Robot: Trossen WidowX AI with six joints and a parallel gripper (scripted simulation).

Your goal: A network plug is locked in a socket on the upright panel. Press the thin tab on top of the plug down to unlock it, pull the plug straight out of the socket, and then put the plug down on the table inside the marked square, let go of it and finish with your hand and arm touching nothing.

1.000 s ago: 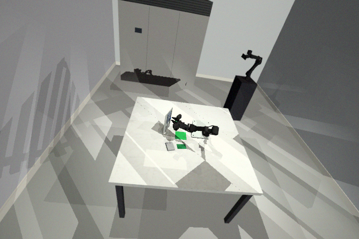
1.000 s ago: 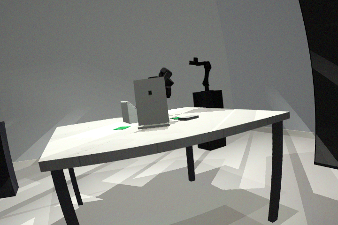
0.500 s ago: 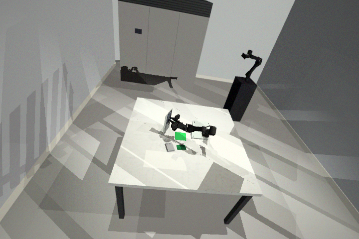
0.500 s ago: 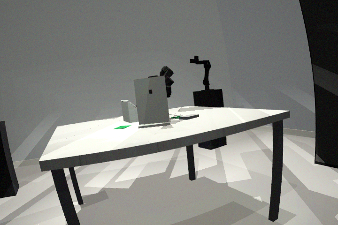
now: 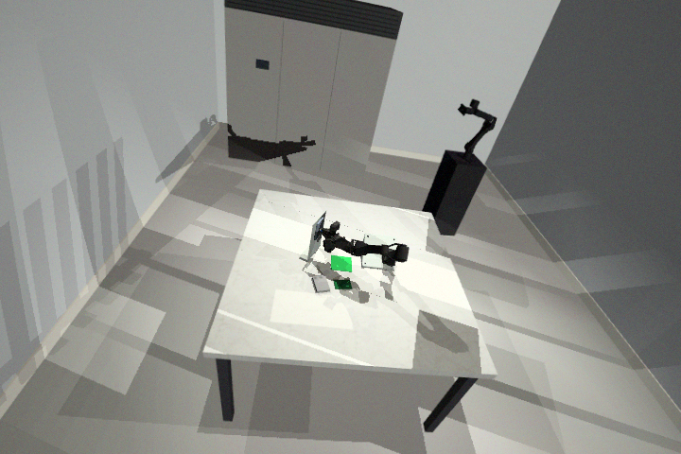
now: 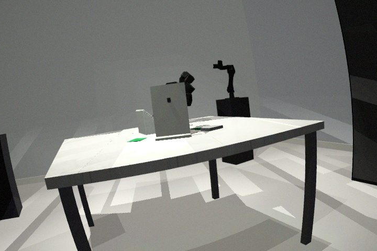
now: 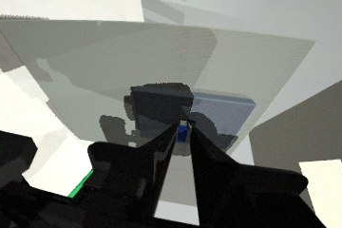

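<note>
My gripper tip is right at the blue network plug. From my gripper tip the other things lie so: flat grey device: 10 mm behind, 240 mm to the left, 180 mm below; upright socket panel: 20 mm ahead, 10 mm to the right, 60 mm below; bright green square: 140 mm behind, 70 mm to the left, 180 mm below.
</note>
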